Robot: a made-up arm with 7 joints.
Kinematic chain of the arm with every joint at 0, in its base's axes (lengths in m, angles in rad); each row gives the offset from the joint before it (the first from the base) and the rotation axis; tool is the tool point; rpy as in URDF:
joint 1: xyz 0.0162 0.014 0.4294 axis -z
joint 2: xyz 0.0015 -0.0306 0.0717 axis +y
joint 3: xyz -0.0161 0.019 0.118 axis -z
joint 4: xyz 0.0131 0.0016 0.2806 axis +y
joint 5: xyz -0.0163 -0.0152 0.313 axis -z
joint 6: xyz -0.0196 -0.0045 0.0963 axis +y
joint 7: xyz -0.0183 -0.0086 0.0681 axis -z
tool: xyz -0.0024 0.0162 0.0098 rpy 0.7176 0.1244 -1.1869
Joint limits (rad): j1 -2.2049..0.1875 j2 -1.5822..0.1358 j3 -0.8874..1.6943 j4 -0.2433..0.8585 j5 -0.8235..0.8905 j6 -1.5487..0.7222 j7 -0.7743..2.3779
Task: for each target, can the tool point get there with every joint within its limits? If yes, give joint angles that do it. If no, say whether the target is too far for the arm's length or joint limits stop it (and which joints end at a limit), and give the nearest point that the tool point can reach.
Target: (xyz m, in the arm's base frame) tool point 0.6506 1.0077 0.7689
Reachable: no: too far | nearest point 0.2635 0.4014 1.1369 | short by 0.808 m
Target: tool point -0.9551 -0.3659 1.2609
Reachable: no: too far | nearest point -0.6564 -0.2491 1.0276 | short by 0.397 m
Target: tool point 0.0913 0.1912 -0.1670
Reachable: no: joint limits stop it (at a limit: joint 1, joint 2, joint 4, joint 6, joint 7) | nearest point -0.6985 0.1945 0.2945 | short by 0.915 m
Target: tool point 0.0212 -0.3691 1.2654
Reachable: yes | joints -1.3973 -0.2881 -0.2993 -0.1205 -0.0996 -0.7128 0.2067
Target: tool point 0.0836 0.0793 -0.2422
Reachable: no: joint limits stop it (at a limit: joint 1, joint 2, joint 4, joint 6, joint 7) | nearest point 0.4785 -0.5593 0.2873 | short by 0.919 m
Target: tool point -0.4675 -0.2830 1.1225
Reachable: yes | joints -0.1483 -0.7915 1.0223 0.6975 -0.0593 -0.9653 1.7949
